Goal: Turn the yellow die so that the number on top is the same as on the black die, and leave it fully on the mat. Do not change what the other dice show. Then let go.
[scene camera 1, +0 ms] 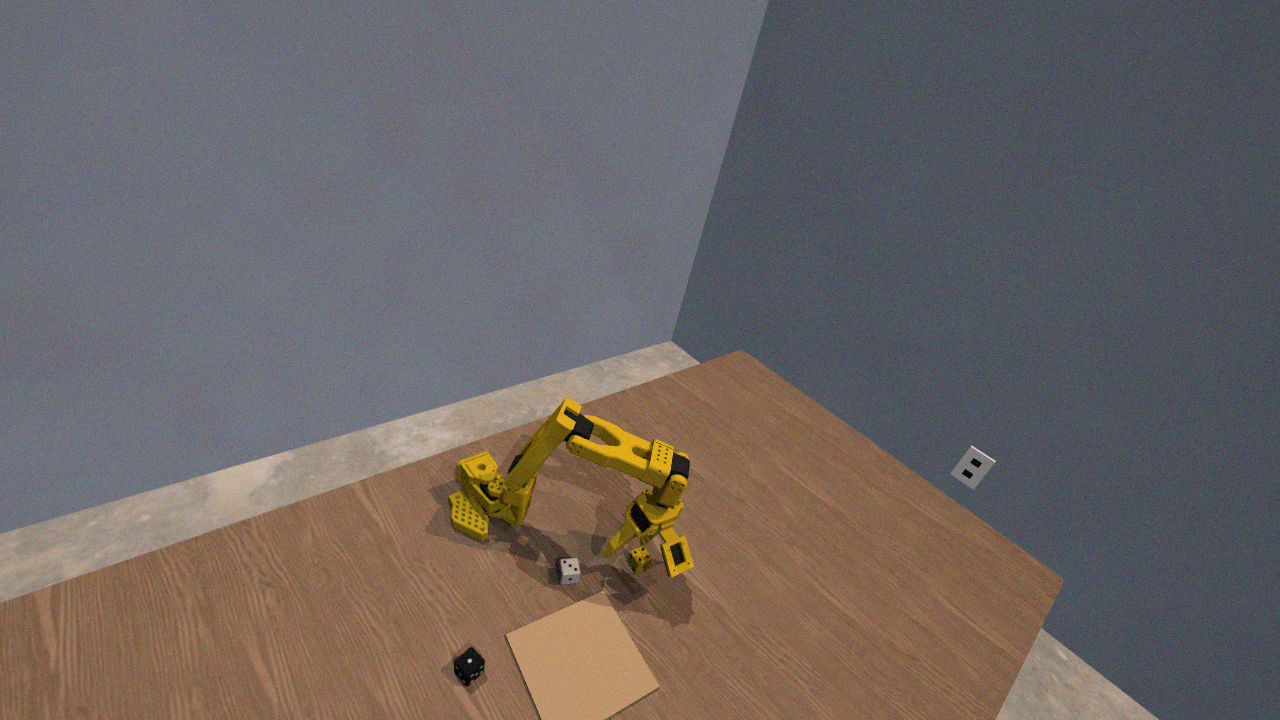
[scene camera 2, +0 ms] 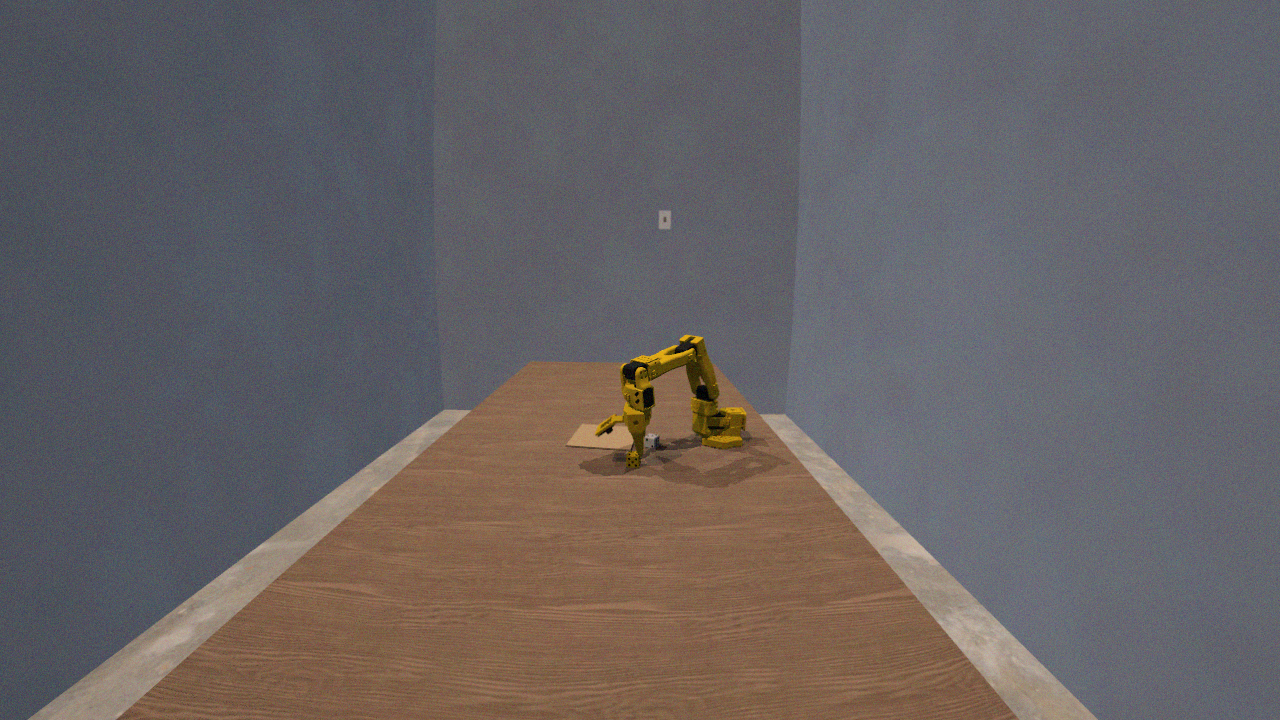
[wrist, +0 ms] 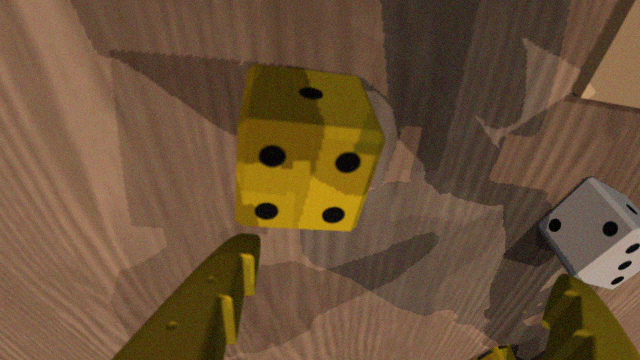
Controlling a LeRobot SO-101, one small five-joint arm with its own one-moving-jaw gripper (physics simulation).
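Places are measured from the arm's base along level axes (x back, y left, z down), in centimetres.
Where they show: hand at its tool point: (scene camera 1: 641, 542) (scene camera 2: 640, 453) (wrist: 258, 257); arm's base at its link origin: (scene camera 1: 493, 519) (scene camera 2: 711, 439) (wrist: 526, 355).
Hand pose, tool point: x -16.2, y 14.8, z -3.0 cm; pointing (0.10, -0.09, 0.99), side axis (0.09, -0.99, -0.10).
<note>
Things, the pixels of their top centre, and the offset from my tool point. Level surfaces: height alone.
- yellow die at its top centre: (wrist: 305, 188) (scene camera 1: 641, 554) (scene camera 2: 633, 453) dx -1.3, dy -1.0, dz +0.4 cm
- mat at its top centre: (scene camera 1: 581, 660) (scene camera 2: 604, 435) dx -8.0, dy -15.8, dz +2.6 cm
- black die at its top centre: (scene camera 1: 469, 660) dx -1.6, dy -27.3, dz +0.4 cm
- white die at its top centre: (wrist: 624, 265) (scene camera 1: 570, 565) (scene camera 2: 652, 435) dx +2.6, dy -10.7, dz +0.5 cm
- wooden table at its surface level: dz +3.0 cm
The yellow die (scene camera 1: 638, 559) (scene camera 2: 633, 459) (wrist: 310, 150) sits on the table, off the mat (scene camera 1: 581, 662) (scene camera 2: 590, 436) (wrist: 620, 60). Its upper face seems to show four; a side face with one pip shows in the wrist view. The black die (scene camera 1: 469, 666) shows one on top and sits left of the mat in scene camera 1. My gripper (scene camera 1: 642, 561) (scene camera 2: 618, 442) (wrist: 407, 260) is open, with a wide gap between the jaws and nothing held. It is low by the yellow die, which lies just past the left jaw's tip in the wrist view.
The white die (scene camera 1: 568, 570) (scene camera 2: 652, 441) (wrist: 590, 230) stands between the yellow die and the arm's base, near a mat corner, with three on top. In the wrist view it is just beyond the right jaw's tip. The wooden table (scene camera 1: 805, 537) extends around them.
</note>
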